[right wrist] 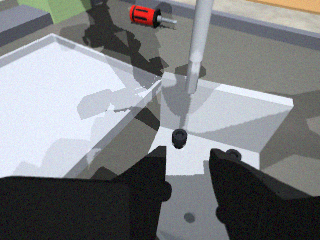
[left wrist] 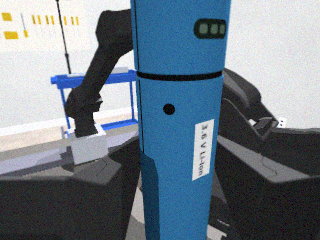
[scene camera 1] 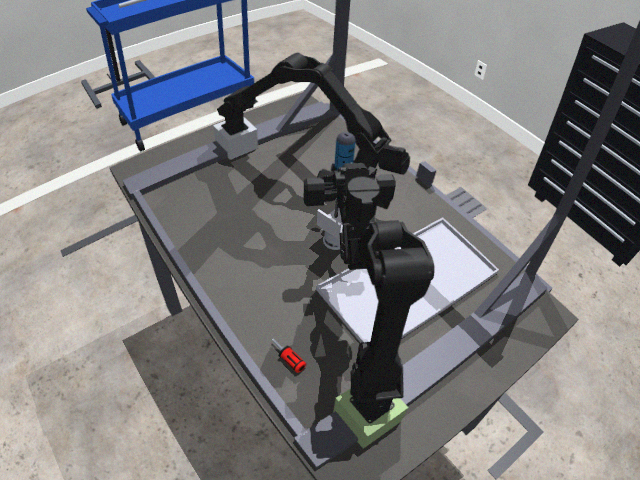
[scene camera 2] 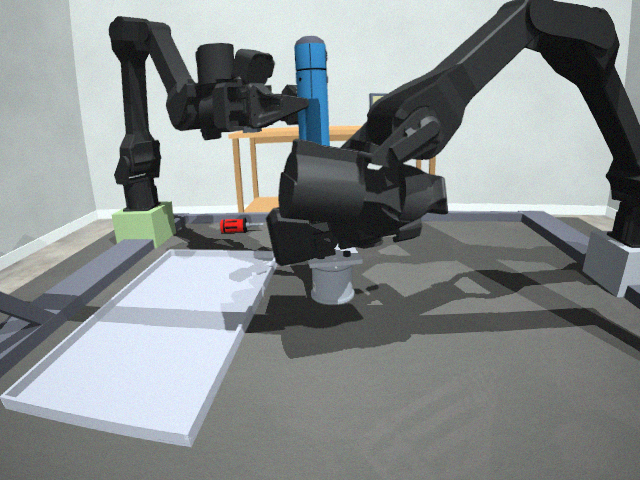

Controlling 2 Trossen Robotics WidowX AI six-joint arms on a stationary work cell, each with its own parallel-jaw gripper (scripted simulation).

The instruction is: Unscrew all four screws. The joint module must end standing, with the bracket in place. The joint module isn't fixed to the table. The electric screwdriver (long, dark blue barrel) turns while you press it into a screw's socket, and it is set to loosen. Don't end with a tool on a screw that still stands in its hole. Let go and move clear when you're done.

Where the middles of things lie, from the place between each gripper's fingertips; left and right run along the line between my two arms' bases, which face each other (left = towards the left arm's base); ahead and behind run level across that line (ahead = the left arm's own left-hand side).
The white bracket (right wrist: 221, 116) is 3 cm ahead of my right hand (scene camera 2: 324, 239), 1 cm to the left of it and 3 cm below it. The rest, counted from my right hand: white tray (scene camera 2: 146, 356): 10 cm behind, 20 cm to the left, 10 cm below; joint module (scene camera 2: 332, 285): 2 cm ahead, 1 cm to the left, 7 cm below.
Right now the white bracket is 2 cm behind my left hand, 5 cm to the right of it and 20 cm below it. From my left hand the other things lie so: white tray: 14 cm behind, 14 cm to the left, 26 cm below; then joint module: 2 cm behind, 5 cm to the right, 24 cm below.
